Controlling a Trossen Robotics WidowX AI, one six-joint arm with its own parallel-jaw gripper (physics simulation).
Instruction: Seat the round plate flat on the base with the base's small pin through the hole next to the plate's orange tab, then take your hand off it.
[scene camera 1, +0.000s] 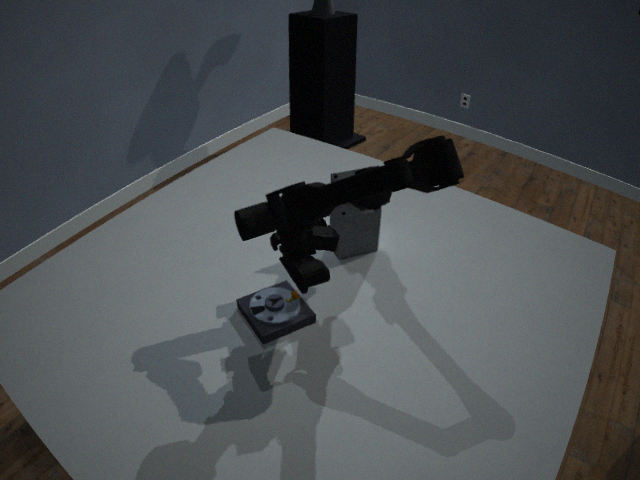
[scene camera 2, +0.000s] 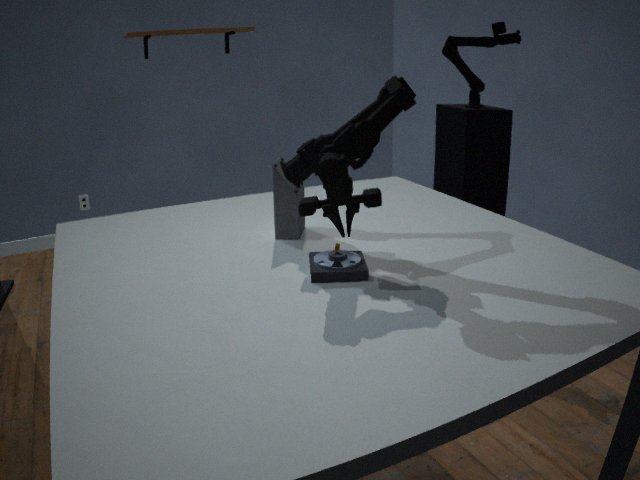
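Seen in the pictures: gripper, fingertip midpoint: (scene camera 1: 303, 291) (scene camera 2: 346, 236); arm's base, origin of the base link: (scene camera 2: 289, 175).
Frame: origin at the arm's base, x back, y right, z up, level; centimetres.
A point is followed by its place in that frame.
The round light plate (scene camera 1: 285, 313) {y -6.0, x -30.1, z -12.9 cm} (scene camera 2: 356, 256) {y -6.8, x -30.3, z -13.0 cm} lies on the square dark base (scene camera 1: 289, 329) {y -8.4, x -31.4, z -14.9 cm} (scene camera 2: 339, 275) {y -0.6, x -35.7, z -14.6 cm} and looks flat, around the base's round central hub (scene camera 1: 273, 302) {y -2.6, x -30.2, z -11.9 cm} (scene camera 2: 337, 254) {y -2.3, x -30.0, z -12.0 cm}. Its orange tab (scene camera 1: 295, 295) {y -4.4, x -25.6, z -11.9 cm} (scene camera 2: 337, 246) {y -3.8, x -25.9, z -11.7 cm} stands up at the rim on the robot's side. A small yellow spot (scene camera 1: 288, 300) {y -3.4, x -26.7, z -13.2 cm} shows right beside the tab in scene camera 1; it looks like the small pin, but whether it passes through the hole is too small to tell. My gripper (scene camera 1: 305, 290) {y -6.3, x -25.2, z -9.8 cm} (scene camera 2: 345, 236) {y -6.3, x -25.2, z -9.8 cm} is nearly closed, empty, and points down above and slightly behind the tab, apart from it.
My arm's grey mount (scene camera 1: 356, 235) {y -2.0, x -2.9, z -9.8 cm} (scene camera 2: 288, 214) {y 2.2, x -5.6, z -9.1 cm} stands on the white table (scene camera 1: 465, 289) {y -29.1, x 5.4, z -16.1 cm} (scene camera 2: 180, 335) {y 34.9, x -48.4, z -16.1 cm} behind the base. A black pedestal (scene camera 1: 323, 77) (scene camera 2: 471, 155) stands beyond the table and carries another arm (scene camera 2: 467, 74). Arm shadows fall across the table.
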